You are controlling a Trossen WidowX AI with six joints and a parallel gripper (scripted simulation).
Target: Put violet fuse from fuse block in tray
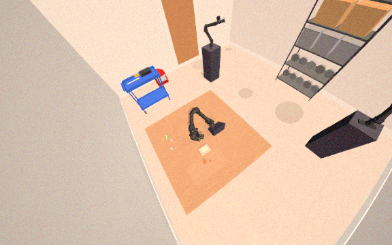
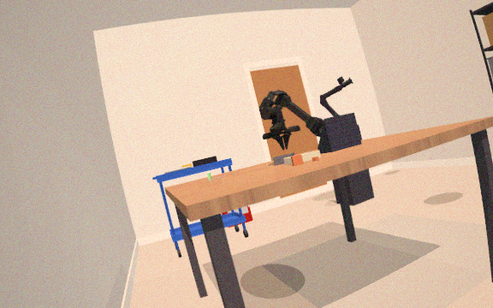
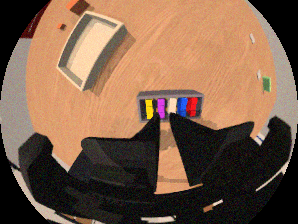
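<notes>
My gripper tip is 40 mm above the violet fuse. The rest, counted from my gripper tip: green piece: 330 mm ahead, 310 mm to the right, 50 mm below; pale tray: 20 mm ahead, 170 mm to the left, 60 mm below; orange block: 110 mm ahead, 290 mm to the left, 50 mm below.
</notes>
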